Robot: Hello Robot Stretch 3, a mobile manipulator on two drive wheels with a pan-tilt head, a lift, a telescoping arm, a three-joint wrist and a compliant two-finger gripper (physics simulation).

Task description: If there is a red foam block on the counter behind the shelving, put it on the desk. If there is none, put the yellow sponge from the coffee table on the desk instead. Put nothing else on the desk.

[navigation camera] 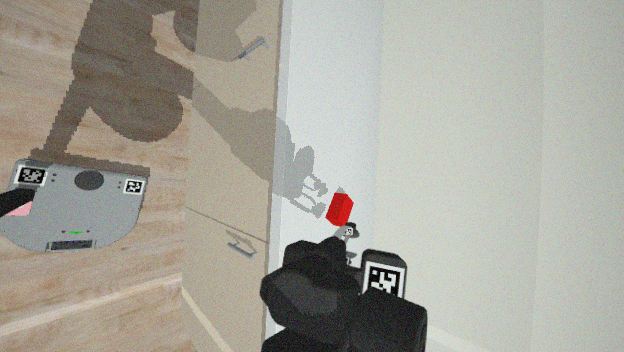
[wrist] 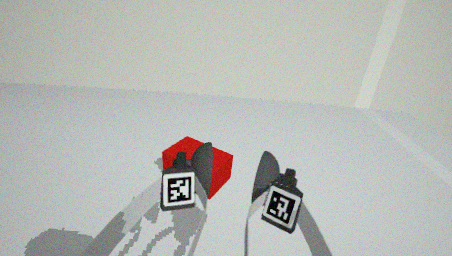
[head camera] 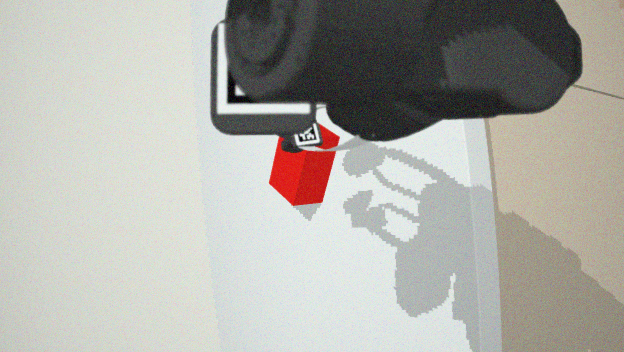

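Pixels of known places: gripper, fingertip midpoint: (navigation camera: 350,241) (wrist: 235,165); robot's base, origin of the base link: (navigation camera: 90,179).
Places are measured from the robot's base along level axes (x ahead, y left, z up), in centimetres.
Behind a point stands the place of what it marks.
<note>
A red foam block (head camera: 299,172) {z 95.6, x 4.9, y -51.3 cm} (navigation camera: 339,209) {z 95.0, x 3.9, y -50.5 cm} (wrist: 222,169) {z 94.8, x -0.4, y -51.8 cm} rests on the white counter (head camera: 300,280) {z 91.1, x 20.4, y -57.9 cm} (navigation camera: 332,75) {z 91.1, x 45.0, y -42.8 cm} (wrist: 90,122) {z 91.1, x 30.6, y -65.1 cm}. My gripper (navigation camera: 352,244) {z 104.9, x -2.3, y -39.9 cm} (wrist: 235,165) {z 104.9, x -2.3, y -39.9 cm} is open, with its fingers pointing toward the counter. In the wrist view the left finger overlaps the block and the right finger is apart from it, to its right; the block is not held. In the head view one fingertip overlaps the block's upper part, and the wrist hides the rest of the gripper. The desk, the yellow sponge, the coffee table and the shelving do not show.
A pale wall (head camera: 100,175) {z 110.5, x 6.3, y -92.1 cm} (navigation camera: 460,125) {z 122.7, x 42.1, y -87.0 cm} (wrist: 225,45) {z 105.7, x 5.2, y -92.3 cm} runs along the counter's back. Beige cabinet fronts (navigation camera: 225,185) {z 57.7, x 6.1, y -32.4 cm} with metal handles stand below the counter's front edge. My grey base (navigation camera: 95,215) {z 16.0, x -12.7, y -3.9 cm} is on the wooden floor (navigation camera: 165,125) {z 0.1, x 33.2, y -21.2 cm} beside the cabinets.
</note>
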